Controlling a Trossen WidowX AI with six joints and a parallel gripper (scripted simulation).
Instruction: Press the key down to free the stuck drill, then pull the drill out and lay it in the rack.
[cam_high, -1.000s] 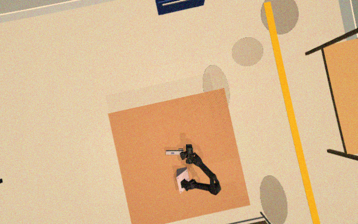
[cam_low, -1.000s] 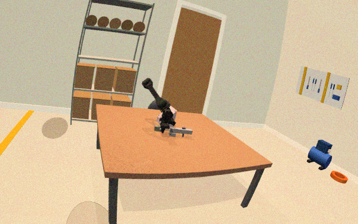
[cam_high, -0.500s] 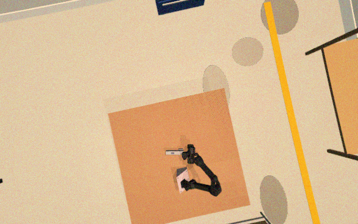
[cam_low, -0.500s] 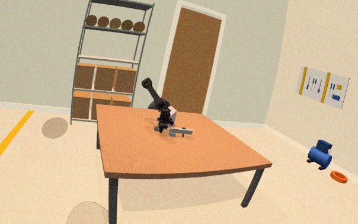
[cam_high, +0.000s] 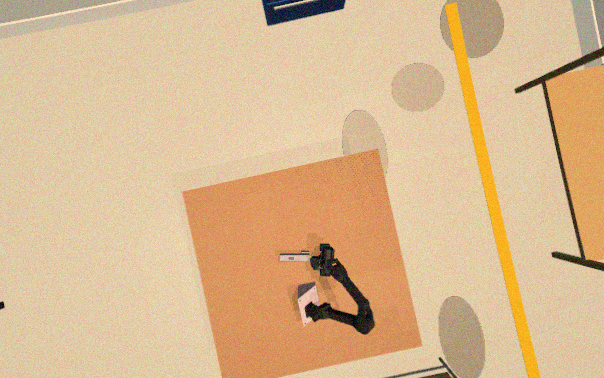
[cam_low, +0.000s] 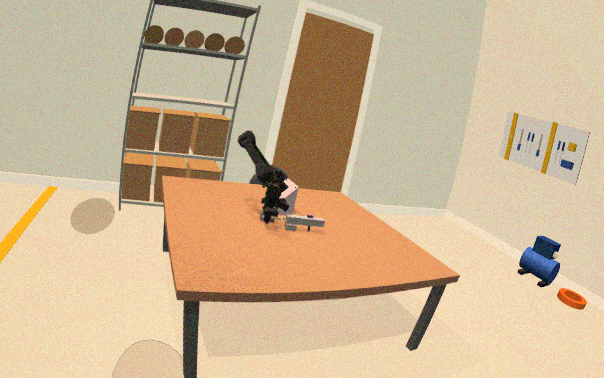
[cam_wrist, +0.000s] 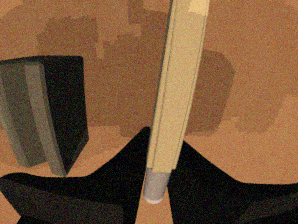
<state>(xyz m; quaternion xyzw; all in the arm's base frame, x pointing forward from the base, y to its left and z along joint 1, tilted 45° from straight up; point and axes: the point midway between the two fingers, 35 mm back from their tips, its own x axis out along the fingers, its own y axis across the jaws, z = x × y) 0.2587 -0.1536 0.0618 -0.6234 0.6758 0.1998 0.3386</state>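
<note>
My gripper tip is now 1 cm short of the drill, 4 cm to the right of it and 3 cm below it. Also, from my gripper tip: dark key knob (4 cm ahead, 20 cm to the left, 4 cm above); then dark grey rack (7 cm behind, 3 cm to the left, 1 cm above); then block (4 cm ahead, 17 cm to the left, 3 cm above).
</note>
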